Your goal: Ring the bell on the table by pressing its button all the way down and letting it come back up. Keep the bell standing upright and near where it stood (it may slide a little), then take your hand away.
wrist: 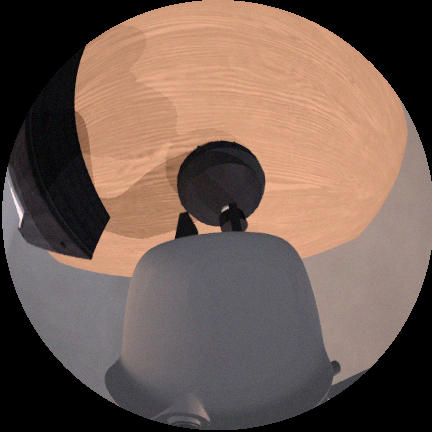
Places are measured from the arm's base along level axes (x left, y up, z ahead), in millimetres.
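Pixels of known places: hand, tool point: [211, 231].
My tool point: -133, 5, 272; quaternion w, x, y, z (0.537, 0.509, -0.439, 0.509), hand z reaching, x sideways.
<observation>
Behind a point stands the place of what it marks, as x, y, z.
The bell [215, 175] {-119, -29, 281} is a dark round dome standing upright on the wooden table [280, 90] {-58, -67, 350} in the wrist view. Its small black button [242, 224] {-143, -4, 292}, with a pale stem partly visible, shows at the dome's lower right edge in the picture. My gripper [208, 211] {-133, 5, 272} is open and empty, with its two black fingertips apart. The right fingertip overlaps the button in view and partly hides it; whether they touch cannot be told. The left fingertip is to the left of the button, by the dome's lower left edge.
A large black object [60, 150] {-56, -39, 155} with a curved edge and a pale side panel stands at the left. The grey gripper housing [220, 310] hides the lower middle of the view. Shadows fall between the black object and the bell. The table's edge curves down the right side.
</observation>
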